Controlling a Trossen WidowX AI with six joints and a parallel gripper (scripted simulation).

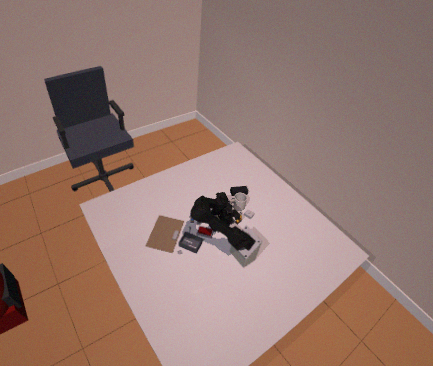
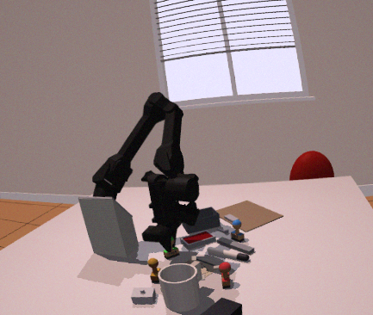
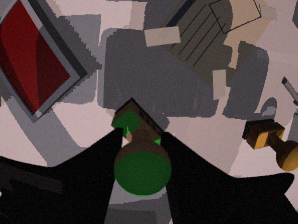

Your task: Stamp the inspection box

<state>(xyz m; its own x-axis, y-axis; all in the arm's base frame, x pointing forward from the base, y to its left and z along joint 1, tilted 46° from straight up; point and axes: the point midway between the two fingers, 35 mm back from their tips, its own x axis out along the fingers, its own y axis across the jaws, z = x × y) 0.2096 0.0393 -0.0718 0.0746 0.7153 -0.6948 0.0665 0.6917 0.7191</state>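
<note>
The red ink pad lies 50 mm ahead of my gripper tip, 90 mm to the left of it and 20 mm below it. The rest, counted from my gripper tip: card (90 mm ahead, 60 mm to the right, 30 mm below); then green-knobbed stamp (right at my gripper tip); then orange-knobbed stamp (10 mm behind, 120 mm to the right).
</note>
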